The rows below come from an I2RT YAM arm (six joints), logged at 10 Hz.
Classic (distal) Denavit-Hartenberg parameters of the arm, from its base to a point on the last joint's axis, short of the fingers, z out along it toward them. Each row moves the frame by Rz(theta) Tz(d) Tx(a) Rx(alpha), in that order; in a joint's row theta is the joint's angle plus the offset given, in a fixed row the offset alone. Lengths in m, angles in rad.
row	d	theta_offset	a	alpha
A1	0.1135	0	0.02	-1.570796
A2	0	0	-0.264	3.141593
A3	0	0.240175	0.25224	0
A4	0	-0.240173	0.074	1.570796
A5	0	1.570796	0	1.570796
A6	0.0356	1.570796	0	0
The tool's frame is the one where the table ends.
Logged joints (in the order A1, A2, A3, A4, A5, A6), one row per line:
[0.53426 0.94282 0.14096 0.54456 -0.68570 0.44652]
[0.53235 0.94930 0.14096 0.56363 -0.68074 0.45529]
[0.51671 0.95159 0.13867 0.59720 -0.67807 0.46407]
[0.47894 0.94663 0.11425 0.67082 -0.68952 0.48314]
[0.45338 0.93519 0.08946 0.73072 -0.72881 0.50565]
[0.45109 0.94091 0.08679 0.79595 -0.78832 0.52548]
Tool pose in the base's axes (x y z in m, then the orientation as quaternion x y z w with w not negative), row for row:
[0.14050 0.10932 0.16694 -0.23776 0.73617 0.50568 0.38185]
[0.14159 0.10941 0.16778 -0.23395 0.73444 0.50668 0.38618]
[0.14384 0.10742 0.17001 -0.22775 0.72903 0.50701 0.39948]
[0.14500 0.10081 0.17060 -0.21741 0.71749 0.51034 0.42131]
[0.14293 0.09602 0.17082 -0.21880 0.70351 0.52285 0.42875]
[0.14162 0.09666 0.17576 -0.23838 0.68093 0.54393 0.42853]
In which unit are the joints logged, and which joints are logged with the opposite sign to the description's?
The joints are logged in radians. Opposite sign: none.
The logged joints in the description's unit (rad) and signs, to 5 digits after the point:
[0.53426 0.94282 0.14096 0.54456 -0.68570 0.44652]
[0.53235 0.94930 0.14096 0.56363 -0.68074 0.45529]
[0.51671 0.95159 0.13867 0.59720 -0.67807 0.46407]
[0.47894 0.94663 0.11425 0.67082 -0.68952 0.48314]
[0.45338 0.93519 0.08946 0.73072 -0.72881 0.50565]
[0.45109 0.94091 0.08679 0.79595 -0.78832 0.52548]

